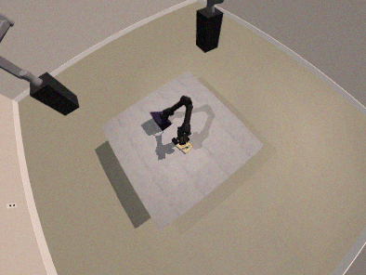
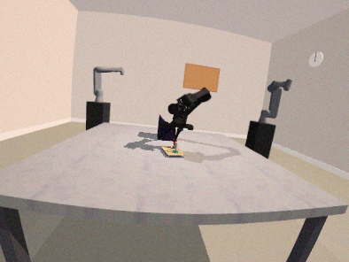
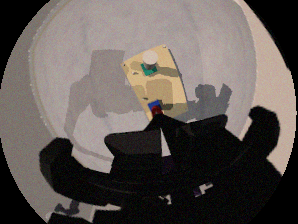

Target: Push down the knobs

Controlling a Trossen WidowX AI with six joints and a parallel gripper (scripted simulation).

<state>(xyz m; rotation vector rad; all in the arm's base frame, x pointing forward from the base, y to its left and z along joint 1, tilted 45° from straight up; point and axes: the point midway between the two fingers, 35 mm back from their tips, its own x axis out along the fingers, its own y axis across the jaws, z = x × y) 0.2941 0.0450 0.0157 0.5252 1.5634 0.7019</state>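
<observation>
The red knob lies 10 mm below my gripper tip.
</observation>
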